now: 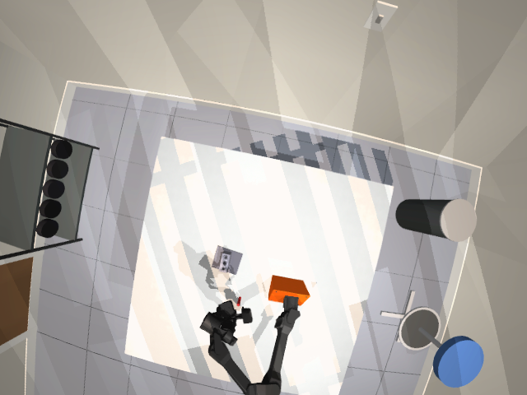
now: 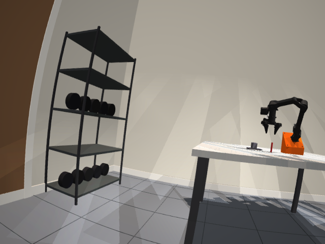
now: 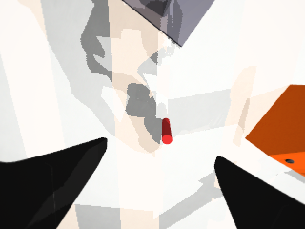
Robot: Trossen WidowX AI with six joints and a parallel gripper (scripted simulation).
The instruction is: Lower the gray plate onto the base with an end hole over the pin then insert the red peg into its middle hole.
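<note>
The red peg is 110 mm below my gripper tip, 20 mm to the left of it and 20 mm behind it. Round my gripper tip: darker base 170 mm to the right, 140 mm below, 70 mm ahead; gray plate 190 mm to the right, 100 mm below, 70 mm ahead.
</note>
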